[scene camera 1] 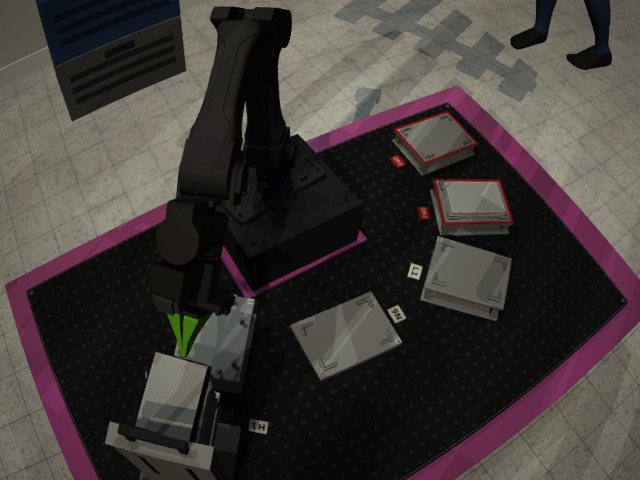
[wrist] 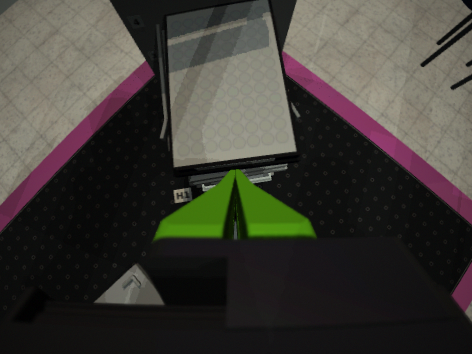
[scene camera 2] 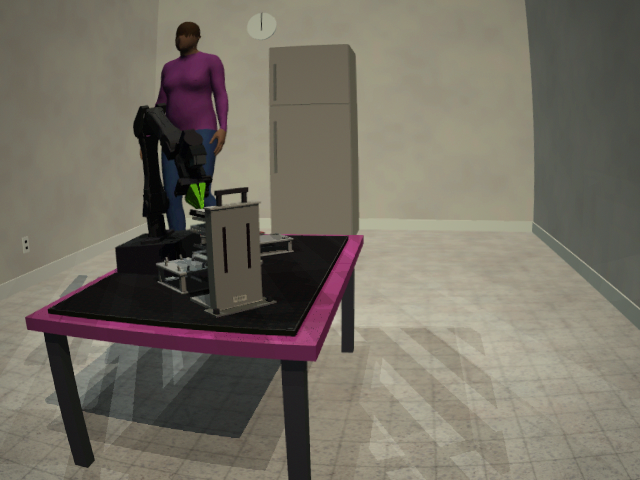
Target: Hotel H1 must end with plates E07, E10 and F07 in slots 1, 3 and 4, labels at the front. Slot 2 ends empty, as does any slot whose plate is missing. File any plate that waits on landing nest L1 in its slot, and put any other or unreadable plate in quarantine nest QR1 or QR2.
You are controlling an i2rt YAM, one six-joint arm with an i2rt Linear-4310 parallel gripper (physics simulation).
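Frame: origin at the arm's base, x up, y left, z back, level; centimetres.
Where they show: gripper, fingertip midpoint: (scene camera 1: 184,356) (wrist: 235,177); arm's base at its link origin: (scene camera 1: 274,189) (scene camera 2: 158,237).
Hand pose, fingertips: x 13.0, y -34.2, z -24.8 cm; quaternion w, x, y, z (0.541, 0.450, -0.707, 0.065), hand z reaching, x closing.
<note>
Things, the pixels of their top centre, and the offset from my fingertips. "*": a spot on its surface instead.
- top plate at its top centre: (wrist: 224,72) (scene camera 1: 170,395) dx +1.4, dy -5.3, dz -4.5 cm
- Landing nest L1 at its top centre: (scene camera 1: 471,270) (scene camera 2: 265,236) dx -16.7, dy +53.7, dz -10.1 cm
- pale plate at its top centre: (scene camera 1: 475,196) dx -16.9, dy +68.1, dz +1.8 cm
- red-rimmed nest QR1 at its top centre: (scene camera 1: 474,199) dx -17.7, dy +68.1, dz +1.8 cm
- Red-rimmed nest QR2 at its top centre: (scene camera 1: 437,134) dx -17.7, dy +75.6, dz +19.9 cm
- bare grey nest N6 at its top centre: (scene camera 1: 347,332) (wrist: 119,328) dx -20.5, dy +28.5, dz -3.6 cm
- raised nest with pegs, top centre: (scene camera 1: 211,329) (scene camera 2: 184,259) dx -14.7, dy +8.4, dz +8.4 cm
- dark handle at a spot on its surface: (scene camera 2: 231,191) * dx +6.5, dy -11.8, dz -10.3 cm
My gripper (scene camera 1: 183,355) (scene camera 2: 200,206) (wrist: 235,177) is shut and empty, its green tips at the front edge of the top plate (scene camera 1: 175,387) (wrist: 225,90) in hotel H1 (scene camera 1: 201,457) (scene camera 2: 237,258) (wrist: 284,15). Whether they touch cannot be told. The top plate looks slightly turned in the wrist view. Edges of lower levels (wrist: 240,178) show under it; their plates and all labels are unreadable. Landing nest L1 (scene camera 1: 467,273) is bare. A pale plate (scene camera 1: 474,197) lies on red-rimmed nest QR1 (scene camera 1: 478,223). Red-rimmed nest QR2 (scene camera 1: 436,135) is bare.
A bare grey nest N6 (scene camera 1: 346,335) lies mid-mat. A raised nest with pegs (scene camera 1: 227,341) (scene camera 2: 183,266) stands between the arm base (scene camera 1: 305,206) and the hotel. A dark handle (scene camera 2: 231,191) tops the hotel. A person (scene camera 2: 193,87) stands behind the table.
</note>
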